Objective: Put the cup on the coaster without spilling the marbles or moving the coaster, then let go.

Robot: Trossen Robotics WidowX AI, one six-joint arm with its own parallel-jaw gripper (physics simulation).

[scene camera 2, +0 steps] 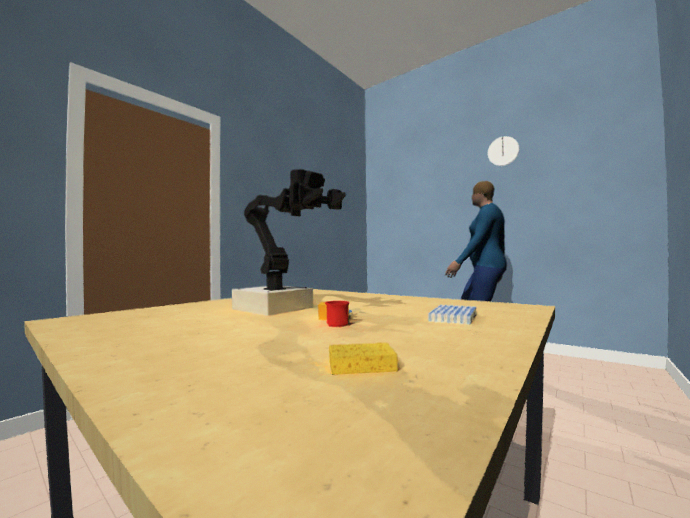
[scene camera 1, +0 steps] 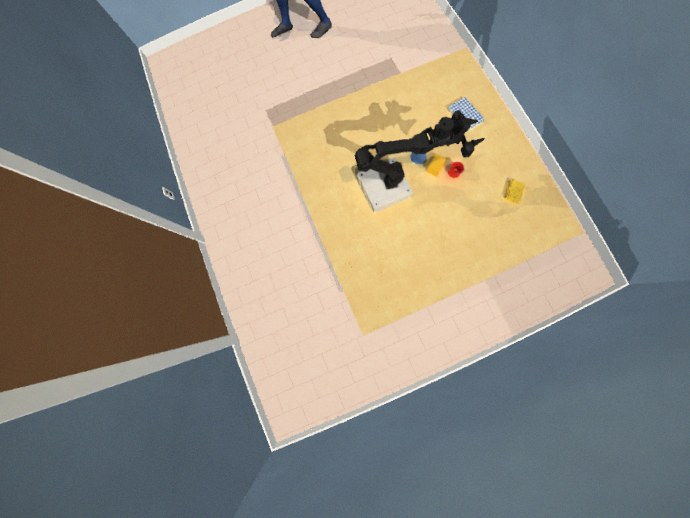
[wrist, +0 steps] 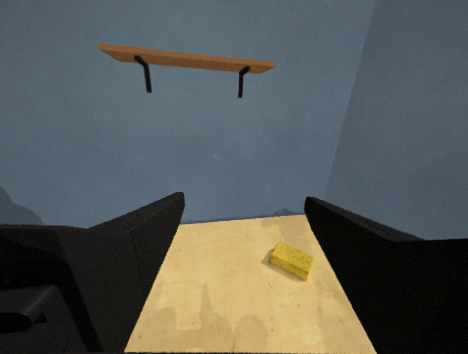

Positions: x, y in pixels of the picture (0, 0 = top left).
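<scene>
I see my gripper in scene camera 1 (481, 129), and my gripper shows in the wrist view and in scene camera 2 too. On my gripper, (wrist: 435, 332) and (scene camera 2: 305, 194) are one and the same spot.
</scene>
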